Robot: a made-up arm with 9 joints. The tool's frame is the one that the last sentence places. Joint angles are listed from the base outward.
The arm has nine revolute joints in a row. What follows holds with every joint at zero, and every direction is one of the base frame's. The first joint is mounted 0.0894 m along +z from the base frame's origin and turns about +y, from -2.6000 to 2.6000 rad. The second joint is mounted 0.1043 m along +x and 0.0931 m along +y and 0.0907 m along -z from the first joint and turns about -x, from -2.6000 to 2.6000 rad. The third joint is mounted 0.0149 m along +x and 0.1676 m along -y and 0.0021 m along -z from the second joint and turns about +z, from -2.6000 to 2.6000 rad. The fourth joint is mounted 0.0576 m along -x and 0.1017 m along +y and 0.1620 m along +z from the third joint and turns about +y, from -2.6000 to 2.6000 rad. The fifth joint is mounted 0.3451 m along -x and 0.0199 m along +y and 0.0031 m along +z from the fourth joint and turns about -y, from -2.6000 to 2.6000 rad. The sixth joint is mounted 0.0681 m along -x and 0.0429 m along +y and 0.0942 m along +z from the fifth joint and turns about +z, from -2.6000 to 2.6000 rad. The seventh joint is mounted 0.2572 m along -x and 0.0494 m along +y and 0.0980 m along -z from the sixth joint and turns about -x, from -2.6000 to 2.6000 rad. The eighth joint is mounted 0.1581 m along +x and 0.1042 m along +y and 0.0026 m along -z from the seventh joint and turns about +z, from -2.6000 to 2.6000 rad. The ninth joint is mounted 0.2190 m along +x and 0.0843 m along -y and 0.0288 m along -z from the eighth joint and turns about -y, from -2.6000 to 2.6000 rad. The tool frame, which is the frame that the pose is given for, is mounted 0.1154 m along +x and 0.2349 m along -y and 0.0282 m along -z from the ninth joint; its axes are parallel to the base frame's.
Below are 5 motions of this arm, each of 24 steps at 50 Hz.
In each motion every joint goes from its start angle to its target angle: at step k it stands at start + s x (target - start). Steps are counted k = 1, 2, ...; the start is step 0. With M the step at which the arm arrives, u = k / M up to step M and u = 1 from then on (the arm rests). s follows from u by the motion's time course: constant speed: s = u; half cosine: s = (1 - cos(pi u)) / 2; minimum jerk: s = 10 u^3 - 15 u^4 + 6 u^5.
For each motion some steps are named. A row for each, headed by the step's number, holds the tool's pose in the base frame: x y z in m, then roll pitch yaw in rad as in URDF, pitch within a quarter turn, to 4 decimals.
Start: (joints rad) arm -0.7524 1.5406 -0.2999 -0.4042 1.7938 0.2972 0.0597 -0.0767 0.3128
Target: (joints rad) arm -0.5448 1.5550 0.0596 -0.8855 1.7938 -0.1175 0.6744 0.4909 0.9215
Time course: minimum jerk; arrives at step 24
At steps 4, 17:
4: -0.1765 0.2734 -0.2117 -2.5465 0.9413 1.9616
17: -0.3116 0.0806 -0.2117 -1.6867 1.2033 -2.9739

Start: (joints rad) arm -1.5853 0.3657 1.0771 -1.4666 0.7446 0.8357 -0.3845 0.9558 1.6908
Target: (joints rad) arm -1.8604 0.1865 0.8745 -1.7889 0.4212 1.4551 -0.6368 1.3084 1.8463
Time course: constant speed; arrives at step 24
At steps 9, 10, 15, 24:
9: 0.4305 -0.0191 -0.2284 0.8401 0.2233 -1.7490
10: 0.4481 -0.0089 -0.2159 0.8816 0.2428 -1.7605
15: 0.5263 0.0392 -0.1418 1.0768 0.3571 -1.8126
24: 0.6190 0.1094 0.0268 1.3760 0.6227 -1.8756

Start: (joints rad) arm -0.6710 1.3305 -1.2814 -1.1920 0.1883 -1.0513 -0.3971 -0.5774 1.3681
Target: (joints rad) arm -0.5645 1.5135 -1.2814 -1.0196 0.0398 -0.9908 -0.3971 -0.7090 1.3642
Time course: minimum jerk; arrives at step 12
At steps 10, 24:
10: 0.2703 -0.3588 -0.1223 2.0396 1.3520 2.2950
24: 0.2705 -0.3583 -0.1263 2.0370 1.3449 2.2950

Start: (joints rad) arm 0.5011 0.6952 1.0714 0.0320 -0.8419 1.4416 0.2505 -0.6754 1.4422
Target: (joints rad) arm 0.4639 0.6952 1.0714 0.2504 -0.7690 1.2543 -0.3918 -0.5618 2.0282
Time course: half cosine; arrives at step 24
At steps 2, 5, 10, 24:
2: 0.1035 -0.0525 0.2985 0.9114 -0.0423 1.2980
5: 0.1030 -0.0651 0.3008 0.9082 -0.0062 1.2636
10: 0.1026 -0.1052 0.3151 0.8727 0.1020 1.1467
24: 0.1043 -0.1917 0.3939 0.6260 0.2838 0.8030

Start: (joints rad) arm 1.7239 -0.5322 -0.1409 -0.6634 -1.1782 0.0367 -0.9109 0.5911 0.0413
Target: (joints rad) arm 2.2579 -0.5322 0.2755 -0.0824 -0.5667 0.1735 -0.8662 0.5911 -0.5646
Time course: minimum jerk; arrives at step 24
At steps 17, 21, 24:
17: 0.0280 0.2419 0.2716 -2.8552 0.5161 1.6016
21: 0.0733 0.2175 0.2853 -2.8331 0.3891 1.5479
24: 0.0787 0.2144 0.2864 -2.8303 0.3744 1.5410

